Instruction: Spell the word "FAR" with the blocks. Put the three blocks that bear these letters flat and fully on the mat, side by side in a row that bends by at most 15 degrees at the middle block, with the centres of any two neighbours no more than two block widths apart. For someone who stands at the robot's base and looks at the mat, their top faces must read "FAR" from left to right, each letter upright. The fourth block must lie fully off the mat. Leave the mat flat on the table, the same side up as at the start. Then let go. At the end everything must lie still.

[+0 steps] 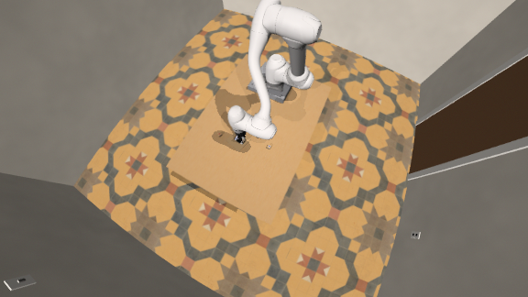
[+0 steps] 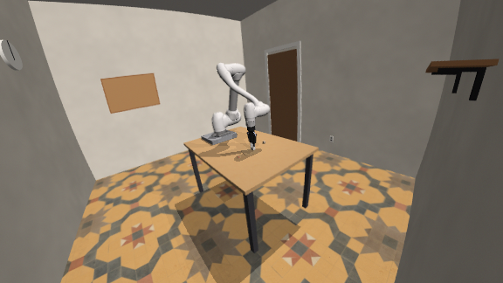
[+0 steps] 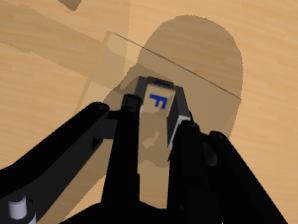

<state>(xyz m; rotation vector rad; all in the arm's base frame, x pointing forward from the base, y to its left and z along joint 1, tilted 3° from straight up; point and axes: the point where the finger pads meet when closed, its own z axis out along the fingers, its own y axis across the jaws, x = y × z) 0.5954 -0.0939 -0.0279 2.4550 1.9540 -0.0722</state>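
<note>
Now: the tan mat 10 mm behind my hand, 40 mm to the right of it and 40 mm below it. Also, from my hand: R block 10 mm behind, 190 mm to the right, 30 mm below.
</note>
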